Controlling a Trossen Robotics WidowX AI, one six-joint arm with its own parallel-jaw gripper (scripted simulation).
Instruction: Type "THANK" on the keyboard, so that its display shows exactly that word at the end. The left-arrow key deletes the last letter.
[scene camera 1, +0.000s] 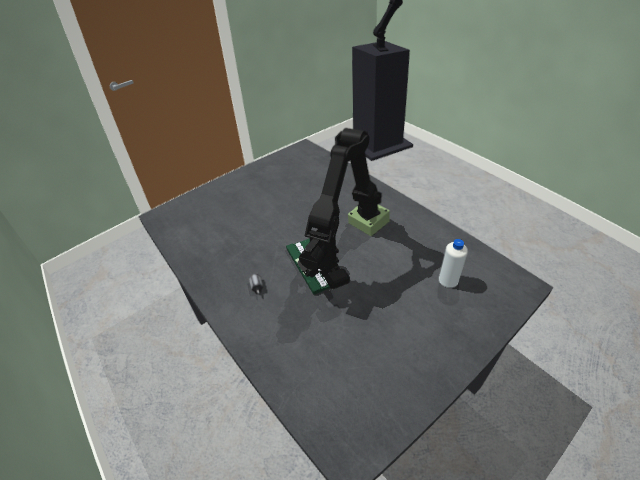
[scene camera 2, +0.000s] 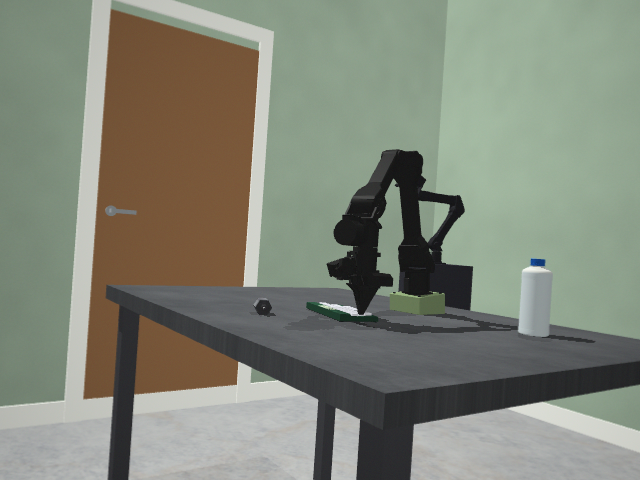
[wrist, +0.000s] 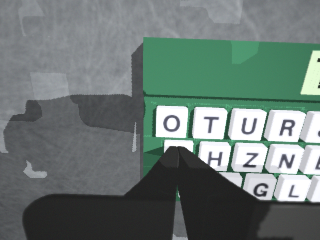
Scene:
My gripper shows in scene camera 1 (328, 281), in scene camera 2 and in the wrist view. A white bottle shows in scene camera 1 and in scene camera 2; in the wrist view it is out of frame. One and the same spot on my gripper: (wrist: 207, 198) is (scene camera 2: 356, 292). The same spot on the white bottle: (scene camera 1: 456, 252) is (scene camera 2: 536, 268).

